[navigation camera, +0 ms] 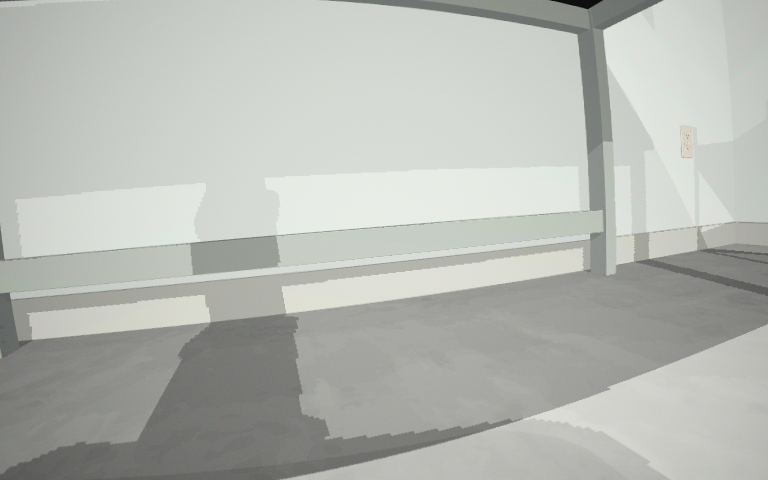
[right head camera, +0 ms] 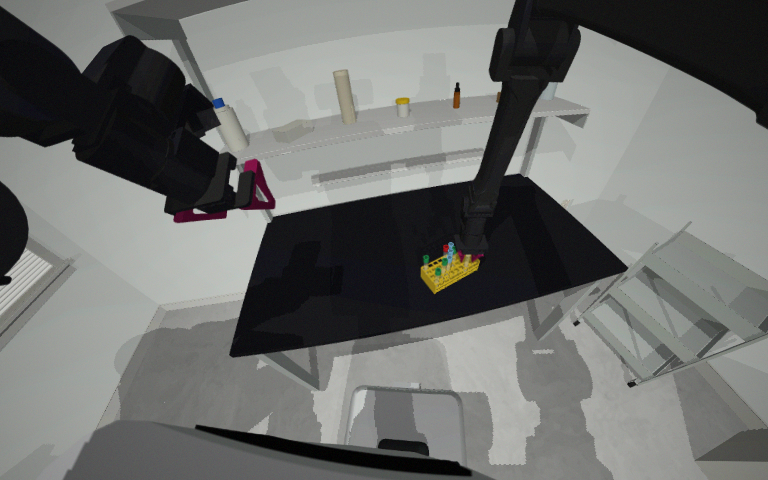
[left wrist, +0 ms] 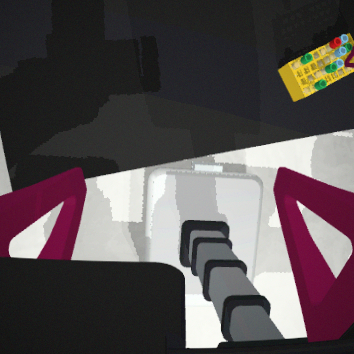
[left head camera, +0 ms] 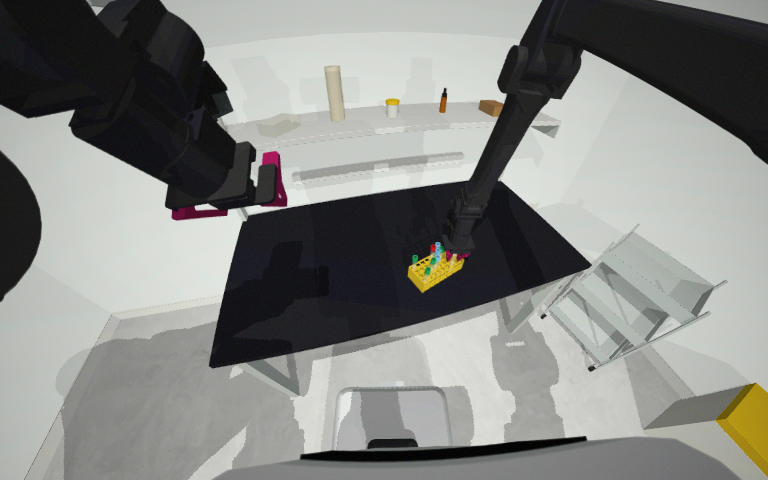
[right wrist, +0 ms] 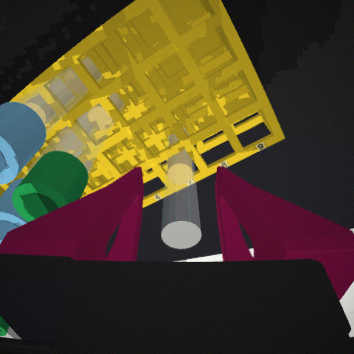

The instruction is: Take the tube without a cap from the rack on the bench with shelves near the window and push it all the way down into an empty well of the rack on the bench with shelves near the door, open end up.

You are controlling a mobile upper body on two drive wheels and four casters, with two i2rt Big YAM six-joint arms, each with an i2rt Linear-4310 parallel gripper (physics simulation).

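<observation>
A clear uncapped tube [left head camera: 453,260] [right head camera: 467,260] [right wrist: 181,215] stands upright in an edge well of the yellow rack [left head camera: 416,280] [right head camera: 428,280] [left wrist: 291,86] [right wrist: 253,76]. The rack stands on the black bench top [left head camera: 339,316] [right head camera: 351,305] [left wrist: 210,75]. My right gripper [left head camera: 457,256] [right head camera: 470,257] [right wrist: 178,177] is partly open over the rack. Its fingers are on either side of the tube, with a gap on each side in the right wrist view. My left gripper [left head camera: 256,209] [right head camera: 249,210] [left wrist: 179,177] is wide open and empty, high beyond the bench's left part. A second rack does not show.
Green, blue and red capped tubes stand in the rack beside the uncapped tube. A shelf [left head camera: 362,121] [right head camera: 373,125] behind the bench holds a beige cylinder [left head camera: 334,93] [right head camera: 344,97], a yellow-lidded jar [left head camera: 392,108] [right head camera: 402,107] and an amber bottle [left head camera: 442,103] [right head camera: 456,98]. A step ladder stands at the right.
</observation>
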